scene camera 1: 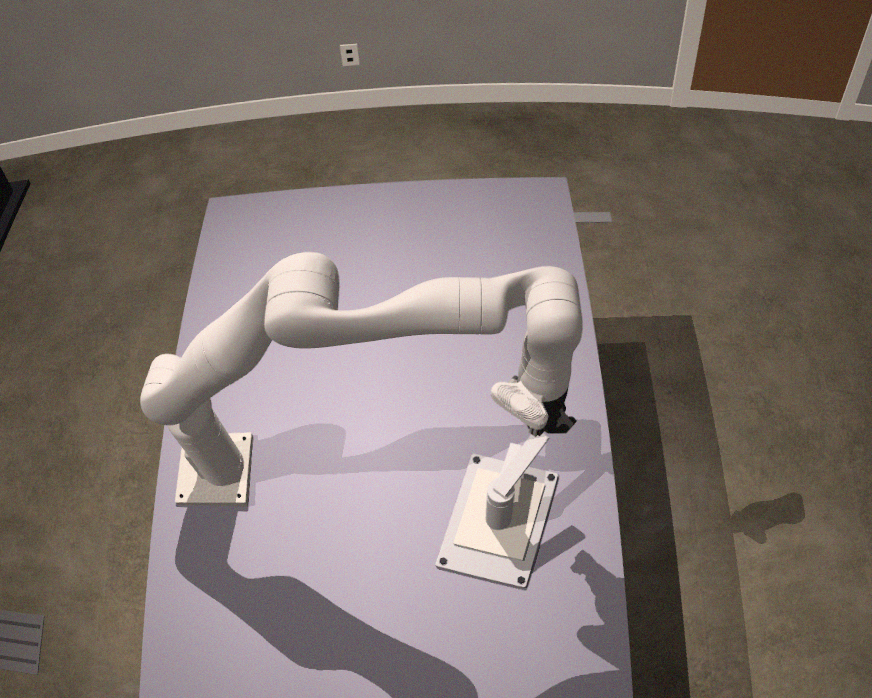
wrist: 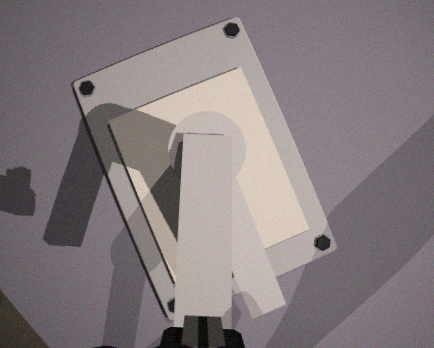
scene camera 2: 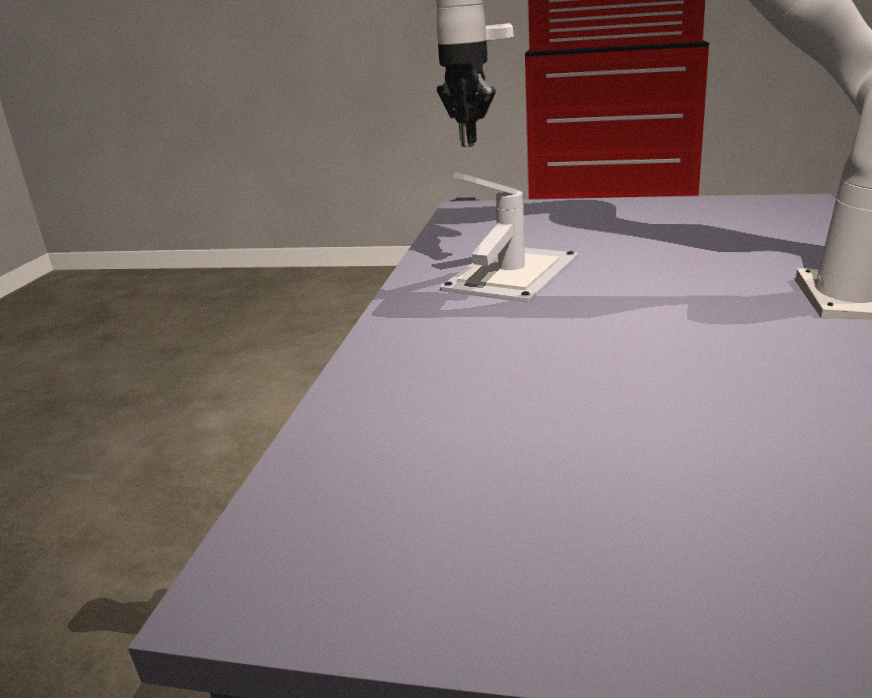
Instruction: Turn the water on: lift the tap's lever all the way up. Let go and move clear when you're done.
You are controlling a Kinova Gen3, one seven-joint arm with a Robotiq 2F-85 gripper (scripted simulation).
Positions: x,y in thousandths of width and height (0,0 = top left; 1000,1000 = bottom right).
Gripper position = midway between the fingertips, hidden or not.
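Observation:
The gripper (scene camera 2: 537,210) is visible, and scene camera 1 shows the gripper (scene camera 1: 615,618) as well. A lever (wrist: 469,826) shares the scene with it.

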